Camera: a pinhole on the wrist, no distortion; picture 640 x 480 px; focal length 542.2 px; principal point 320.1 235.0 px. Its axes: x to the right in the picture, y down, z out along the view. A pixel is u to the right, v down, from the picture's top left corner.
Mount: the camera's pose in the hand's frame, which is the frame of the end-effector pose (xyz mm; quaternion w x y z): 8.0 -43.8 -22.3 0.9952 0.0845 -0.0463 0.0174
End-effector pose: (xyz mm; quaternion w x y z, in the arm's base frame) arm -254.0 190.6 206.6 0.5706 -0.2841 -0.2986 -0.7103
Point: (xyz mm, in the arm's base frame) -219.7 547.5 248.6
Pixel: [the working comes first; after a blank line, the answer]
In the camera's frame: -180.0 82.6 328.7

23.3 371.3
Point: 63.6 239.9 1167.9
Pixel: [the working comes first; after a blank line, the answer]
In the camera's frame: 693.2 529.0 570.4

outside the picture
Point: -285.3 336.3 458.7
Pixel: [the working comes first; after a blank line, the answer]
In the camera's frame: 120.2 58.6 279.8

553.0 348.6
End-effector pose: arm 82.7 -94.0 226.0 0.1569 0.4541 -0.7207 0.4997
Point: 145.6 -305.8 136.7
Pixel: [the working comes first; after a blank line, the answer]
In the camera's frame: 28.2 68.4 250.2

381.2 383.3
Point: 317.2 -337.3 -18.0
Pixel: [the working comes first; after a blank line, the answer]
In the camera's frame: -141.3 47.0 408.9

132.8 297.3
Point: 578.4 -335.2 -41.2
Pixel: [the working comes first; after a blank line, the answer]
In the camera's frame: -296.8 -130.4 523.5

12.7 100.0
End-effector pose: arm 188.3 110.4 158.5 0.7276 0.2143 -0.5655 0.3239
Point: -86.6 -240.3 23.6
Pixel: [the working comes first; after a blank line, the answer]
In the camera's frame: -218.9 82.0 427.0

42.1 339.2
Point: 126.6 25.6 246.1
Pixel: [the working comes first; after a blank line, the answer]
In the camera's frame: 61.8 45.7 134.6

569.1 419.2
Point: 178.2 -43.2 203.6
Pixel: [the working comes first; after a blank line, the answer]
In the camera's frame: 11.0 -33.5 152.9

358.9 116.0
